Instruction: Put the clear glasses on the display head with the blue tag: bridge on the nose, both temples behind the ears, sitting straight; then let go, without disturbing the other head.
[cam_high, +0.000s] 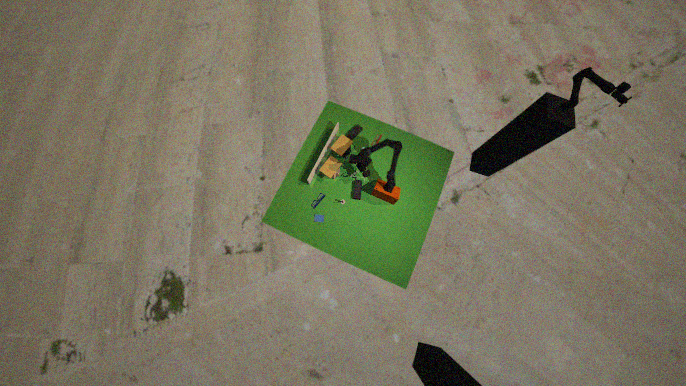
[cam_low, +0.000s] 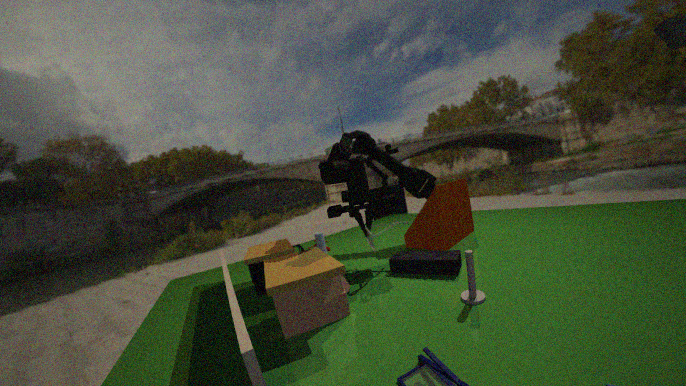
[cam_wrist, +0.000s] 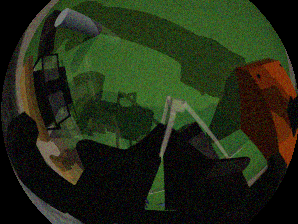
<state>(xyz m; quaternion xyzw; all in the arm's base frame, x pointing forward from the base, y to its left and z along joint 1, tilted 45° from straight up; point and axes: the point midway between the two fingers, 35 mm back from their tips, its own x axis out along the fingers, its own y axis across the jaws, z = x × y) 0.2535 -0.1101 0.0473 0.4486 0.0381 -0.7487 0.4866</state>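
Right now my gripper tip is 29 cm to the right of the grey peg, 6 cm short of it and 6 cm above it. From my gripper tip the other things lie so: small blue square 48 cm to the left, 21 cm ahead, 8 cm below; pale strip 35 cm ahead, 7 cm to the right, 3 cm below; display head 22 cm ahead, 6 cm to the left, 3 cm below.
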